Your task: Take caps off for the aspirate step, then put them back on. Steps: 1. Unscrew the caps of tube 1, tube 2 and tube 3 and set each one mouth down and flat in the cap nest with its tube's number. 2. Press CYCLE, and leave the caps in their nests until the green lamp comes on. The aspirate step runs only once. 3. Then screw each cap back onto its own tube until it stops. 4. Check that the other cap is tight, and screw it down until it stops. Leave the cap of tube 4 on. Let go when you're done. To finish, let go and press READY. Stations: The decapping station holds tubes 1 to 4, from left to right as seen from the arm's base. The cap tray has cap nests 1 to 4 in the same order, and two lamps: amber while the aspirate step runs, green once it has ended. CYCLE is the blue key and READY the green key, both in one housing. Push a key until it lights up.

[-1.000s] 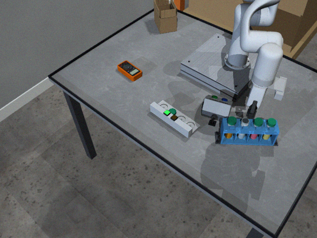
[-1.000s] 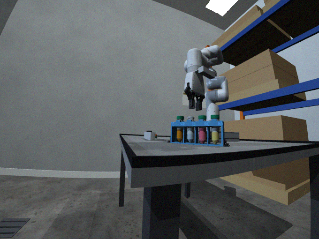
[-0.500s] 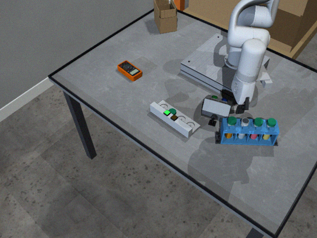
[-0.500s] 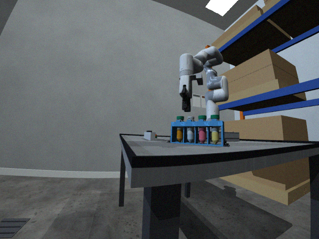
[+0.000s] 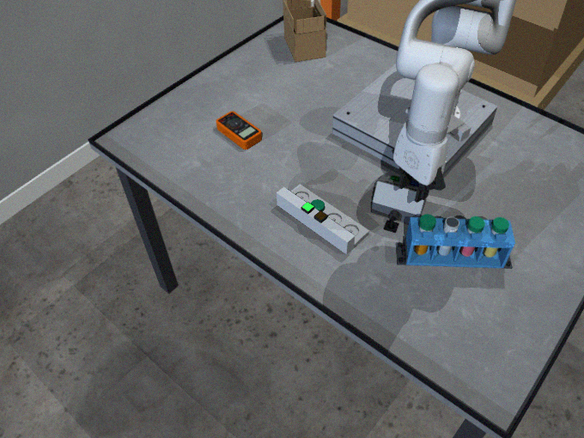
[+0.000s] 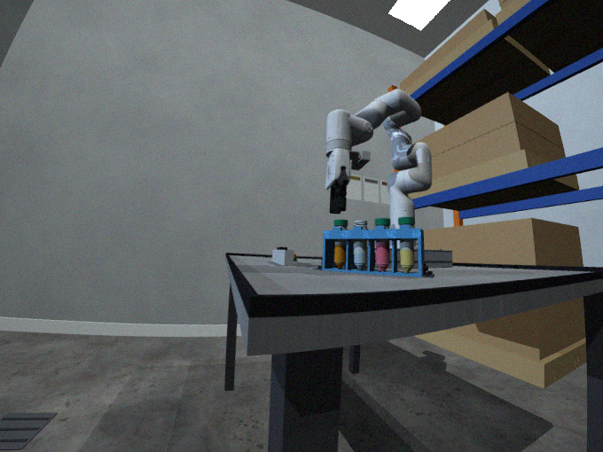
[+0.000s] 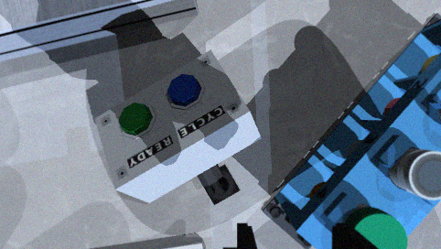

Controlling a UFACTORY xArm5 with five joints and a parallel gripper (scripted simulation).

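Now: the threaded neck 10 mm behind my hand, 100 mm to the left of it and 60 mm below it. Also, from my hand: green key 90 mm behind, 90 mm to the right, 110 mm below; blue key 100 mm behind, 40 mm to the right, 110 mm below; key housing 80 mm behind, 70 mm to the right, 120 mm below.
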